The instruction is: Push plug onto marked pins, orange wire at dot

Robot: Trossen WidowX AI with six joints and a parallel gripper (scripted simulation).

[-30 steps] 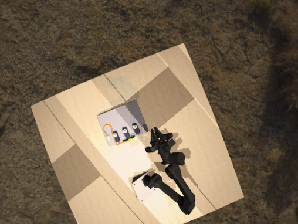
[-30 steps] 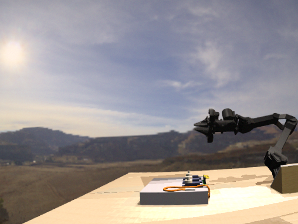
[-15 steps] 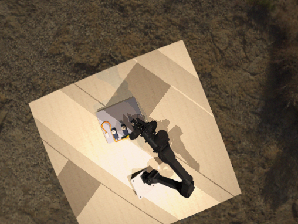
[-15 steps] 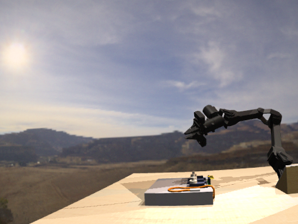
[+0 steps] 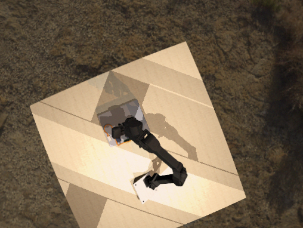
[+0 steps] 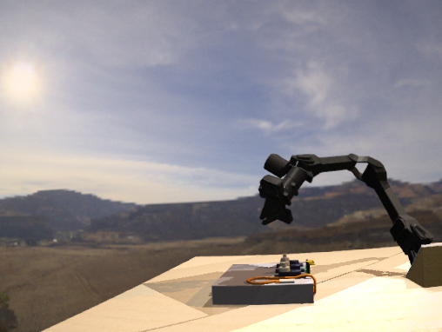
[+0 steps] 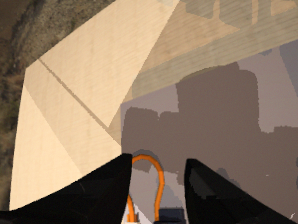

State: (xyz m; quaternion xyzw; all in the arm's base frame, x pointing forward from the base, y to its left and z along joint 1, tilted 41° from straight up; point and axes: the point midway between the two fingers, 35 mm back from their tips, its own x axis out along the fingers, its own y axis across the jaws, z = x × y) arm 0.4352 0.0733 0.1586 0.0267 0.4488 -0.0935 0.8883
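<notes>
Now: gripper tip 120 mm past the yellow band, 10 mm to the right of it and 120 mm above it. From my gripper tip the other things lie so: grey holder: 40 mm ahead, 10 mm to the left, 170 mm below.
</notes>
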